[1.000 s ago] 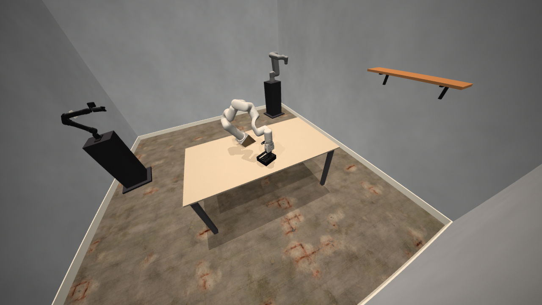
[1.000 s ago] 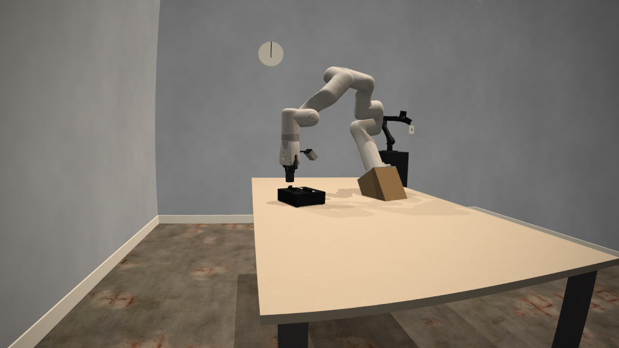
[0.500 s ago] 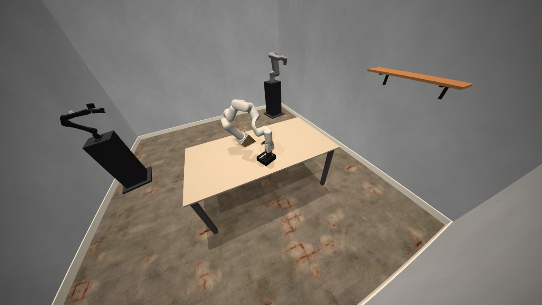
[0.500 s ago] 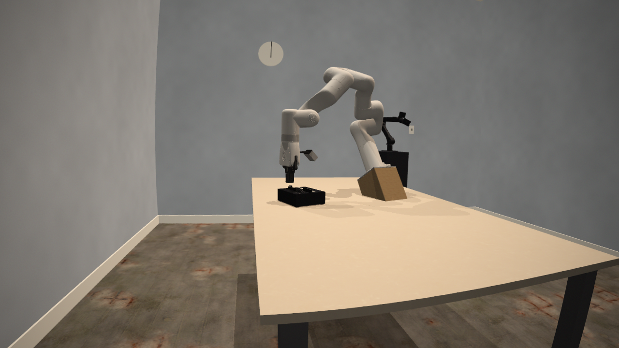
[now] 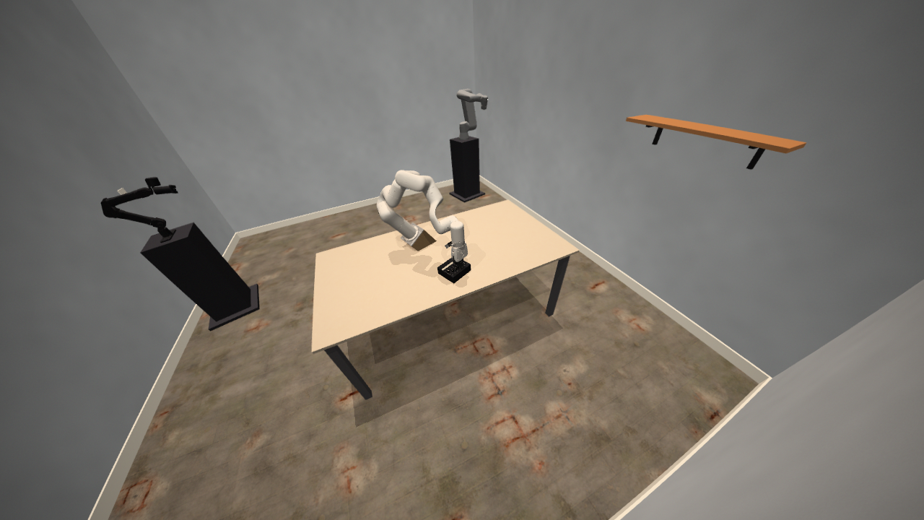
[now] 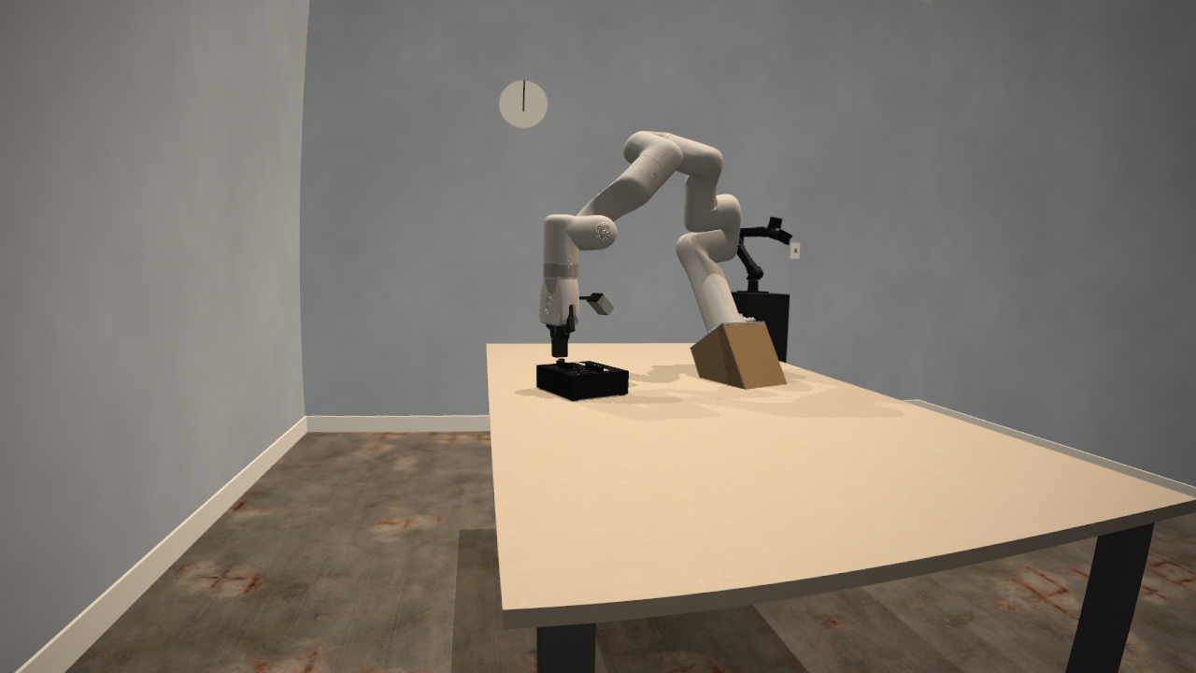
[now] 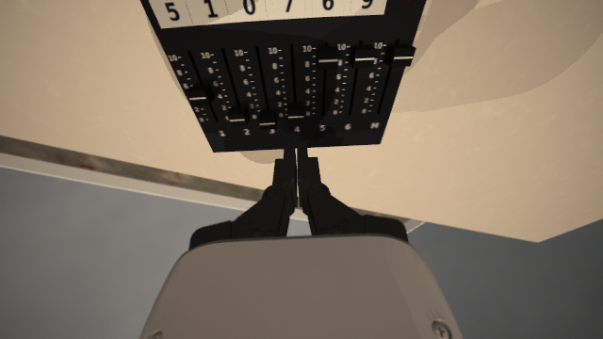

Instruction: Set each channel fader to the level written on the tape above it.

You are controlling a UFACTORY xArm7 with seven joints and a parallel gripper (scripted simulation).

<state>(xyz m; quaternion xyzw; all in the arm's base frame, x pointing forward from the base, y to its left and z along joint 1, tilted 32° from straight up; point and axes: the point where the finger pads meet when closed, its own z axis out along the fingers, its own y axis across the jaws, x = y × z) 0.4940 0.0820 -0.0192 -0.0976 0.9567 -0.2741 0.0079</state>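
Now: the channel 4 fader cap 2 cm behind my hand and 4 cm below it. Also, from my hand: channel 3 fader cap 2 cm behind, 2 cm to the right, 4 cm below; then channel 2 fader cap 2 cm behind, 5 cm to the right, 4 cm below; then channel 5 fader cap 6 cm behind, 1 cm to the left, 4 cm below.
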